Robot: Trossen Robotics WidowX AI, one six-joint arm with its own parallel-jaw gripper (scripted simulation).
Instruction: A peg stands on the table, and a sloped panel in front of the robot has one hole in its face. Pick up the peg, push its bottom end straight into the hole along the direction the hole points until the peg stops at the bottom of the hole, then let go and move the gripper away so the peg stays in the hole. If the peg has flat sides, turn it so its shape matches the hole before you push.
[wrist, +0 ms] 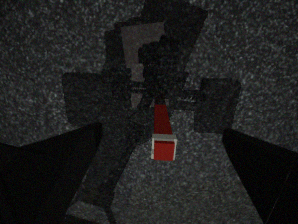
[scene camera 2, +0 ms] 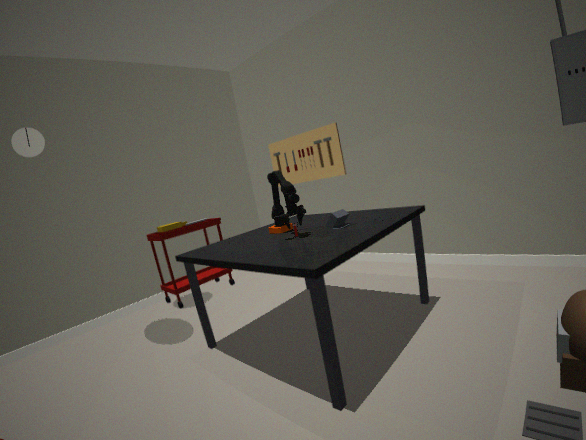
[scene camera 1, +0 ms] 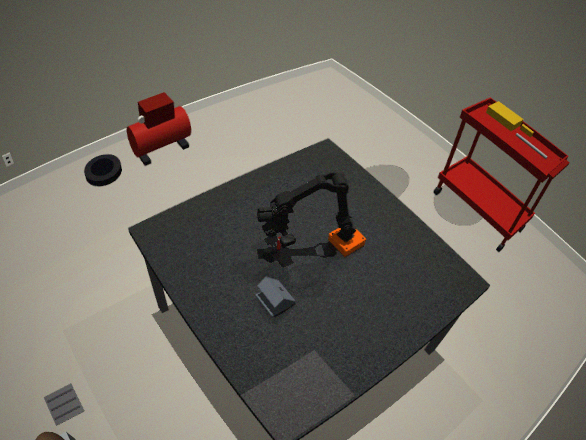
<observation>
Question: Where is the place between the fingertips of my gripper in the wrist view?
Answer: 162,131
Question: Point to a red square peg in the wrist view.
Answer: At 164,142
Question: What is my gripper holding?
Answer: Nothing.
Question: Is my gripper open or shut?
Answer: Open.
</observation>
